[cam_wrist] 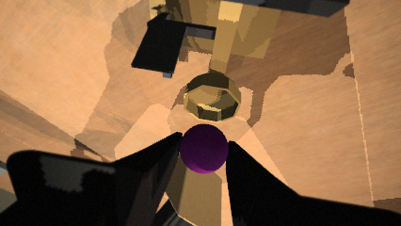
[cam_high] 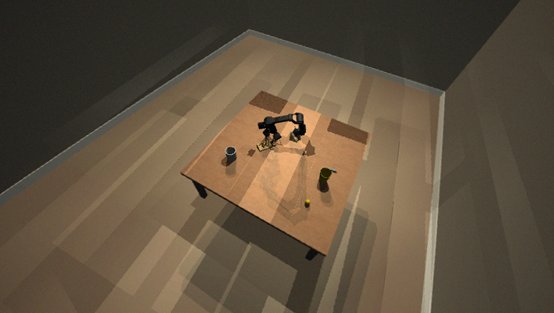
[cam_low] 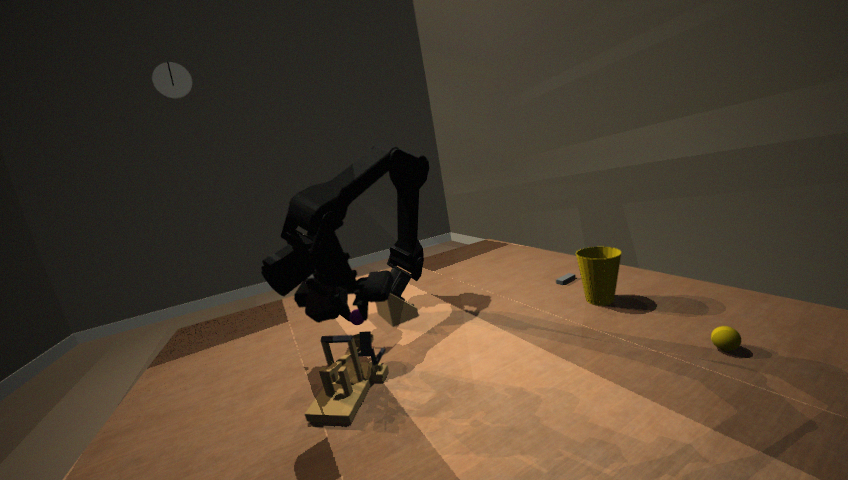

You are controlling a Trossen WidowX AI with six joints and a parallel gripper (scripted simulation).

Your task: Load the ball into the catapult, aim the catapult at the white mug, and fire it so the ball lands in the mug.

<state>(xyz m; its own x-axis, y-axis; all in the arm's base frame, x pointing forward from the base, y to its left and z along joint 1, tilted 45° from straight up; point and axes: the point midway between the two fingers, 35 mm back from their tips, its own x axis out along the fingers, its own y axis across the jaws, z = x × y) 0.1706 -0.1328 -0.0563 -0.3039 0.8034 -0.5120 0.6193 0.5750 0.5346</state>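
My gripper tip is now 60 mm short of the wooden catapult, 30 mm to the left of it and 40 mm above it. Also, from my gripper tip: yellow cup 170 mm ahead, 530 mm to the left, 60 mm below; purple ball 10 mm above; white mug 340 mm ahead, 260 mm to the right, 70 mm below.
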